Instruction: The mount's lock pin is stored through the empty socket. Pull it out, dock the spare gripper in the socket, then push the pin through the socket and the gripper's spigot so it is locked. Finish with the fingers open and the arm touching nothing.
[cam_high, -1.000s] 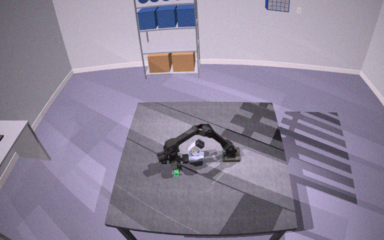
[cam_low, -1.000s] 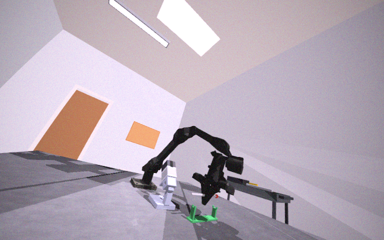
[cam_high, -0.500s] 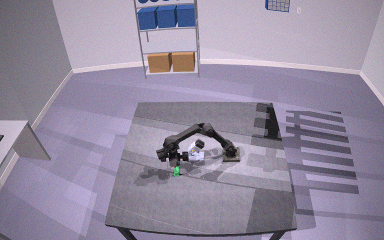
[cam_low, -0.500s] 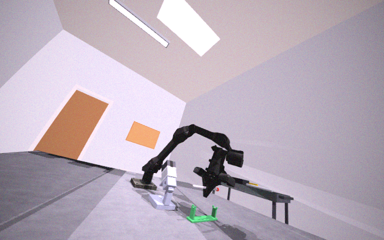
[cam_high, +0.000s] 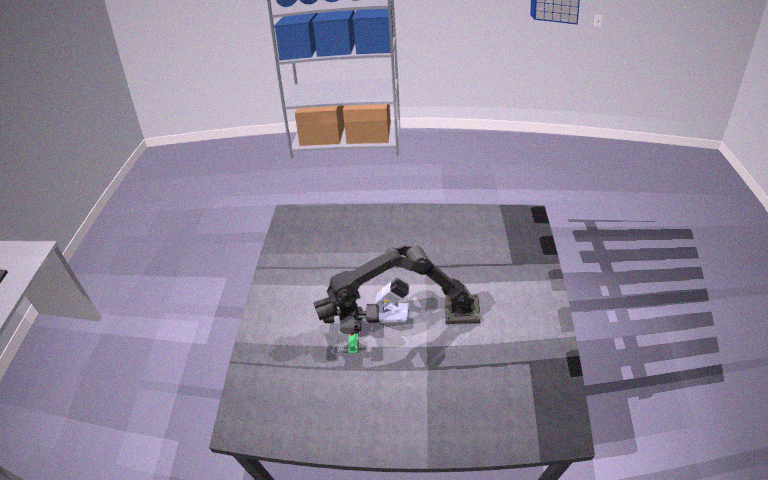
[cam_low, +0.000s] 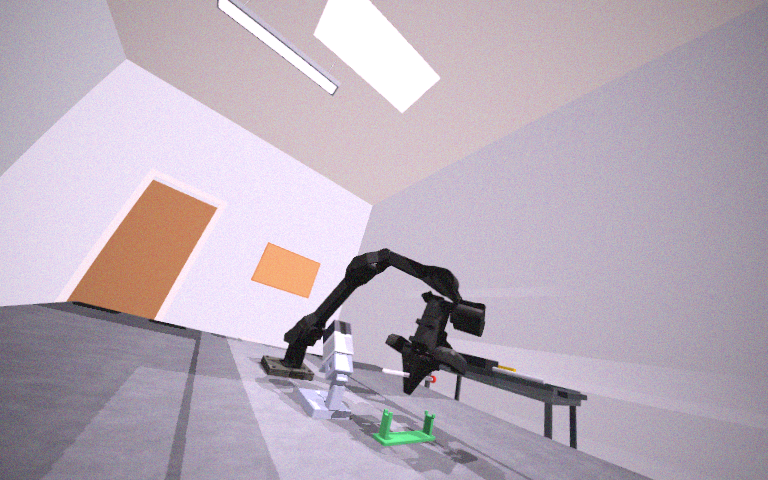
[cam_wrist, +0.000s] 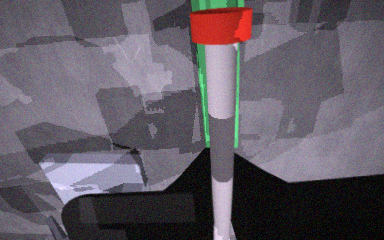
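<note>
The green cradle is 50 mm below my gripper tip, 10 mm to the left of it and 10 mm ahead of it. Also, from my gripper tip: spare gripper: 140 mm behind, 100 mm to the right, 40 mm above; then mount: 110 mm behind, 100 mm to the right, 20 mm below.
</note>
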